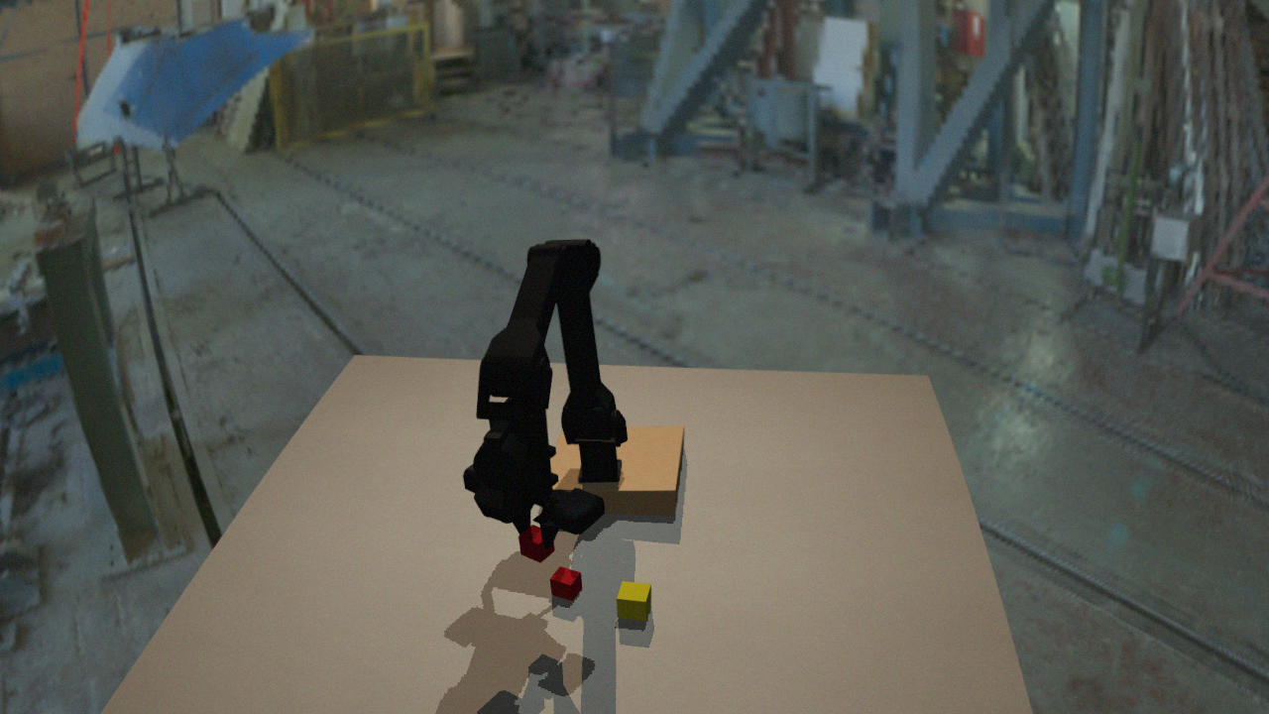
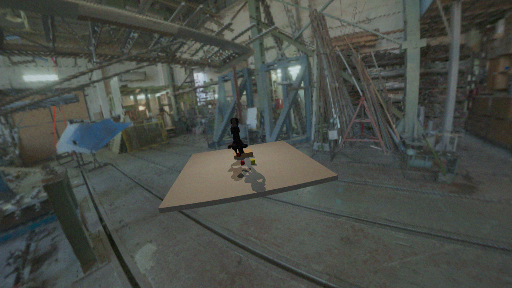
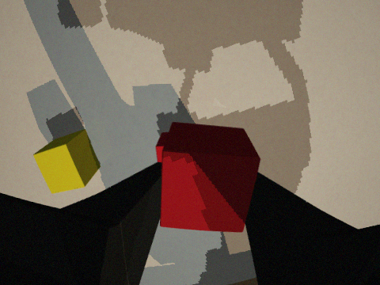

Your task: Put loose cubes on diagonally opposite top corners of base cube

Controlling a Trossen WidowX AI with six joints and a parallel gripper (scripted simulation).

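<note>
Now: the yellow cube 130 mm to the left of my gripper tip, 90 mm below it and 10 mm ahead of it.
</note>
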